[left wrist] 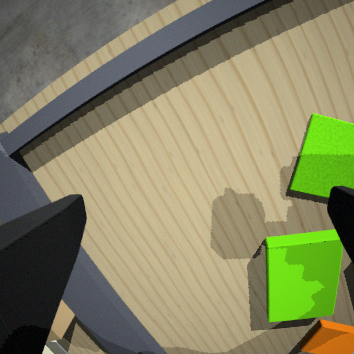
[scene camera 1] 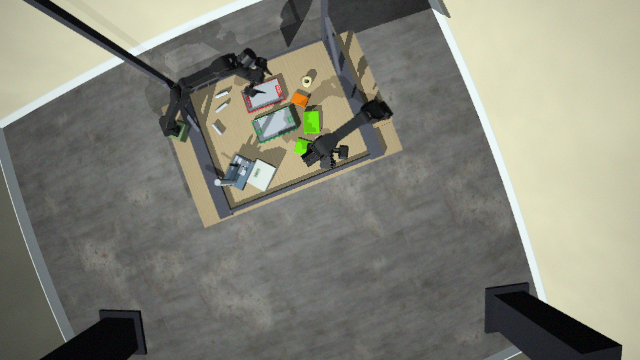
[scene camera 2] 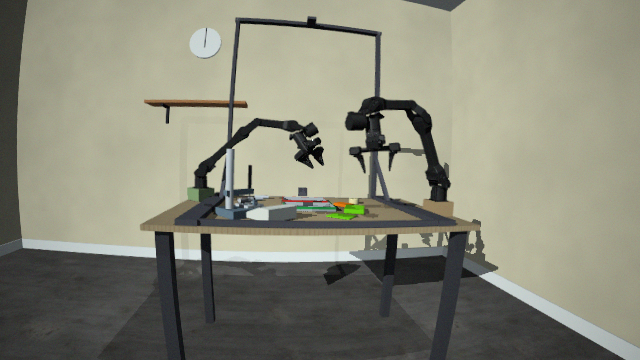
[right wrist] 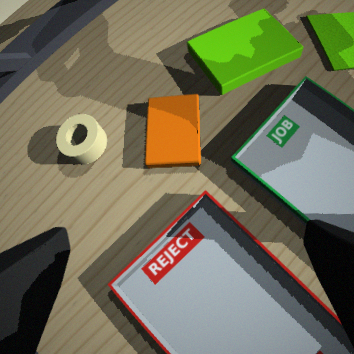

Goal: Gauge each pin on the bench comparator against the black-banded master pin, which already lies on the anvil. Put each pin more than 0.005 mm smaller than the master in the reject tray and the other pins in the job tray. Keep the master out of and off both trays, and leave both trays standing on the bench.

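Frame: origin at the left arm's base, x ahead, y down, z left, level; centimetres.
Seen in the pictures: left gripper, fingertip midpoint: (left wrist: 209, 202) (scene camera 2: 377, 172); right gripper, fingertip midpoint: (scene camera 1: 268, 84) (scene camera 2: 318, 166) (right wrist: 188, 236); left arm's base at its link origin: (scene camera 2: 438, 200); right arm's base at its link origin: (scene camera 1: 174, 130) (scene camera 2: 200, 187).
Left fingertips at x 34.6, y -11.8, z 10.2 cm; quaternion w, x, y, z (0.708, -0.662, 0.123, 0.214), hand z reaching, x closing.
Pixels of each thing's top centre, then the offset from my left fingertips to it.
- reject tray at its top centre: (right wrist: 237, 322) (scene camera 2: 304, 198) (scene camera 1: 262, 95) dy +16.6, dx +20.6, dz -46.1 cm
- job tray at its top centre: (scene camera 2: 308, 204) (scene camera 1: 274, 125) dy +16.5, dx +20.8, dz -27.9 cm
- green block at its top centre: (left wrist: 303, 284) (right wrist: 244, 42) (scene camera 2: 354, 207) (scene camera 1: 311, 121) dy +16.5, dx +1.2, dz -21.5 cm
- flat green piece at its top centre: (left wrist: 346, 163) (right wrist: 345, 37) (scene camera 2: 341, 215) (scene camera 1: 304, 147) dy +18.1, dx +10.1, dz -10.0 cm
- orange block at its top centre: (right wrist: 171, 126) (left wrist: 334, 343) (scene camera 1: 299, 99) dy +17.1, dx +2.3, dz -35.8 cm
- cream ring at its top centre: (right wrist: 76, 133) (scene camera 1: 306, 80) dy +15.8, dx -5.2, dz -43.8 cm
Three pale pins (scene camera 1: 222, 93) (scene camera 1: 221, 106) (scene camera 1: 217, 129) lie apart on the bench at the left in scene camera 1. The blue-grey comparator (scene camera 1: 231, 176) (scene camera 2: 231, 213) stands near the bench's front edge, beside its white readout box (scene camera 1: 267, 172) (scene camera 2: 275, 213); the master on the anvil is too small to make out. The reject tray (scene camera 1: 270, 95) (right wrist: 220, 280) and the job tray (scene camera 1: 275, 125) (right wrist: 325, 172) stand side by side; their visible floors are bare. My right gripper (scene camera 2: 317, 165) (right wrist: 188, 236) is open, above the reject tray. My left gripper (scene camera 2: 377, 171) (left wrist: 209, 202) is open, high above the bench.
A green block (scene camera 1: 311, 122) (left wrist: 302, 280) (right wrist: 245, 50), a flat green piece (scene camera 1: 301, 146) (left wrist: 322, 155) (right wrist: 340, 40) and an orange block (scene camera 1: 300, 99) (right wrist: 173, 132) lie right of the trays in scene camera 1. A cream ring (scene camera 1: 303, 81) (right wrist: 65, 143) stands behind them. A dark frame borders the bench.
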